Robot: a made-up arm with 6 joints. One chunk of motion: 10 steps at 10 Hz.
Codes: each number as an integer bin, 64 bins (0 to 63) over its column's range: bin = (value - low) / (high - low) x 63, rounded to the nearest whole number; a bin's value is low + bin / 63 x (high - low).
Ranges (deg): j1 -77..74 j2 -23..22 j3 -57..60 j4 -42..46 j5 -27..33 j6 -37..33
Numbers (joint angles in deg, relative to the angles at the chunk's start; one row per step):
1: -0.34 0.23 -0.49 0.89 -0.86 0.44
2: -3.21 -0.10 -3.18 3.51 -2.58 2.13
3: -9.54 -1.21 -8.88 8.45 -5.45 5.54
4: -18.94 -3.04 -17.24 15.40 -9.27 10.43
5: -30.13 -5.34 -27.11 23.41 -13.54 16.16
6: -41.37 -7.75 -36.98 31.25 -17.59 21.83
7: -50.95 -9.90 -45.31 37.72 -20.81 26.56
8: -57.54 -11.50 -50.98 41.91 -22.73 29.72
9: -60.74 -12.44 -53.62 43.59 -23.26 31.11
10: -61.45 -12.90 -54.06 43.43 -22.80 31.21
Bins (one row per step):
1: 32 33 30 31 27 34
2: 31 32 29 33 26 35
3: 28 31 26 36 23 38
4: 24 28 21 41 19 43
5: 20 25 16 47 14 48
6: 15 21 11 52 10 53
7: 11 18 6 57 6 57
8: 8 16 3 60 4 60
9: 7 15 2 61 4 61
10: 6 14 2 61 4 61

